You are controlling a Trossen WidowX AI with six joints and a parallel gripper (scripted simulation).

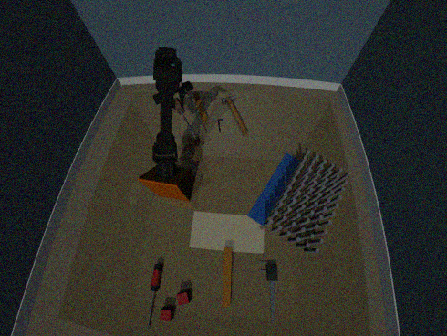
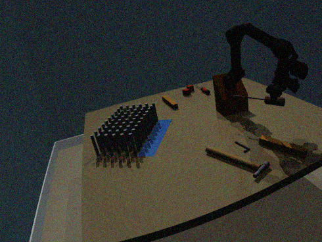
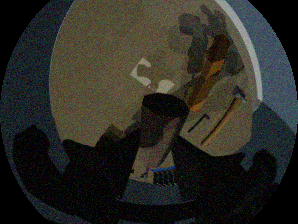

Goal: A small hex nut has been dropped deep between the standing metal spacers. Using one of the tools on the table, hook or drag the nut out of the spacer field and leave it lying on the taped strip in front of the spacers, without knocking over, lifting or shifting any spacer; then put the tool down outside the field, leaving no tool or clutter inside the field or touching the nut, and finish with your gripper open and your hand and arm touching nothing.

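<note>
My gripper tip is 8 cm to the left of the hook tool, 6 cm short of it and 1 cm below it. Also, from my gripper tip: blue taped strip (52 cm ahead, 26 cm to the right, 15 cm below); hex key (19 cm ahead, 14 cm below, 5 cm to the left).
</note>
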